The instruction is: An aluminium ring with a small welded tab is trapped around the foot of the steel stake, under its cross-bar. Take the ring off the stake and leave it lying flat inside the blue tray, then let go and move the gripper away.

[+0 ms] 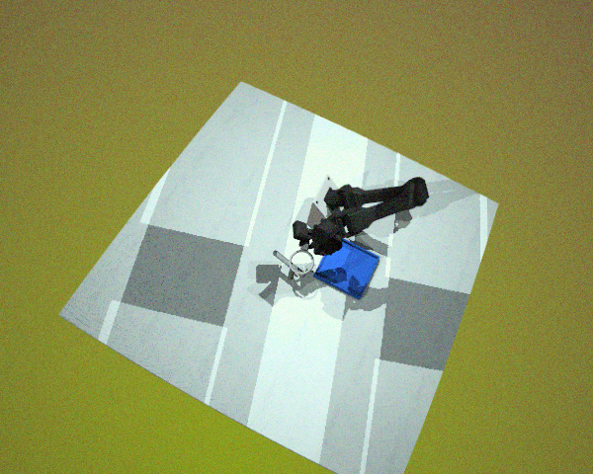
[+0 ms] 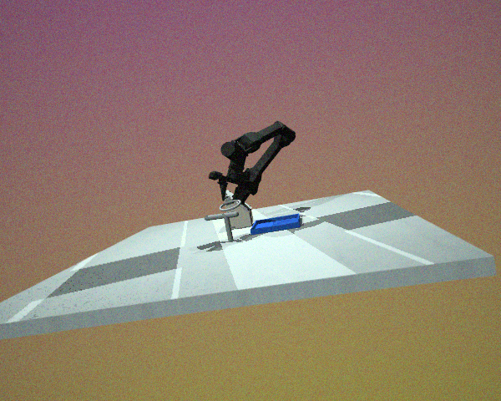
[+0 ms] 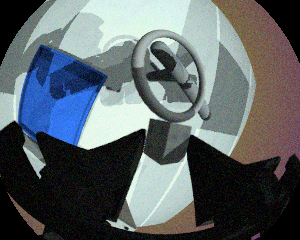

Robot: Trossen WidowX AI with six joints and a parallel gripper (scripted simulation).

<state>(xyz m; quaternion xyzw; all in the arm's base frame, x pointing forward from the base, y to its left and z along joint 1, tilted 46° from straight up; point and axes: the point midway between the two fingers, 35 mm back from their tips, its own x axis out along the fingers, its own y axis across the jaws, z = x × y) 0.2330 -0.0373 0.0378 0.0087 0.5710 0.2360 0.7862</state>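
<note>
The aluminium ring is 50 mm ahead of my gripper tip, 10 mm to the left of it and 10 mm below it. The rest, counted from my gripper tip: blue tray: 170 mm to the left, 130 mm below, 60 mm behind.
</note>
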